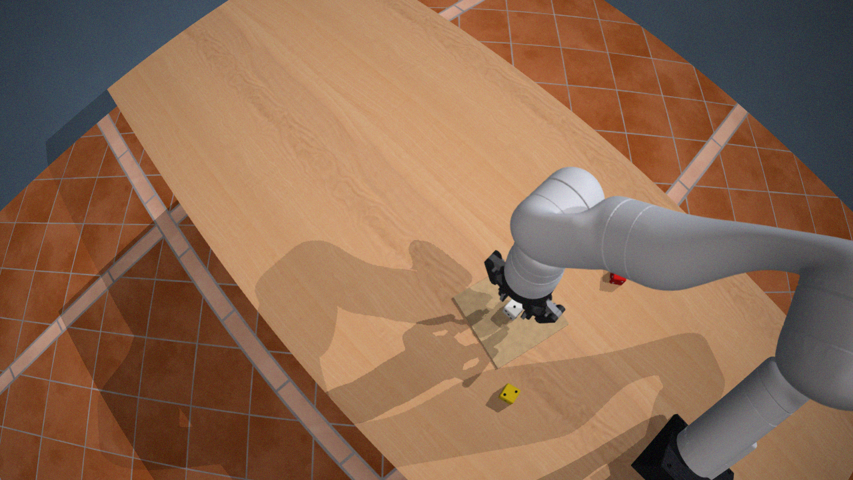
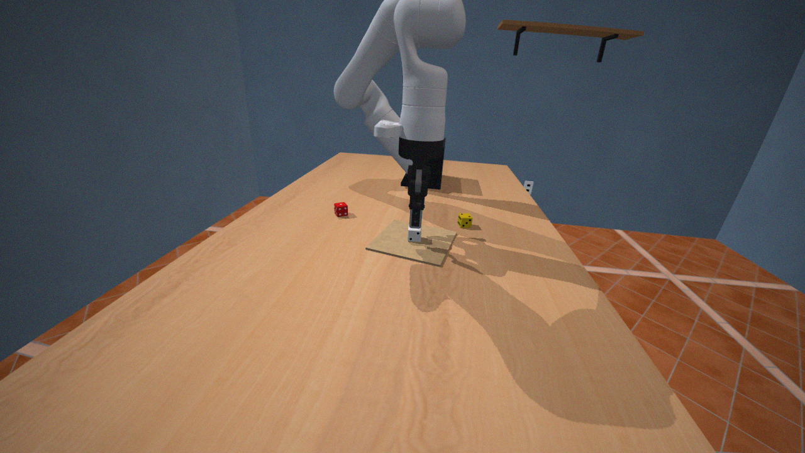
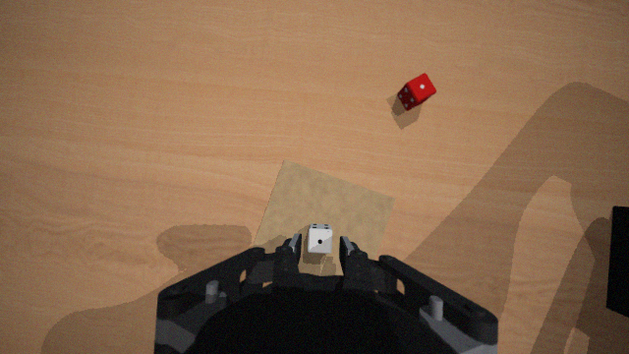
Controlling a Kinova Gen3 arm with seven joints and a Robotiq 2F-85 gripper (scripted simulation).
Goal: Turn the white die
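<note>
The white die is 40 mm below my hand. The rest, counted from my hand: tan mat (50 mm below); then yellow die (80 mm behind, 110 mm to the left, 40 mm below); then red die (120 mm behind, 160 mm to the right, 40 mm below).
</note>
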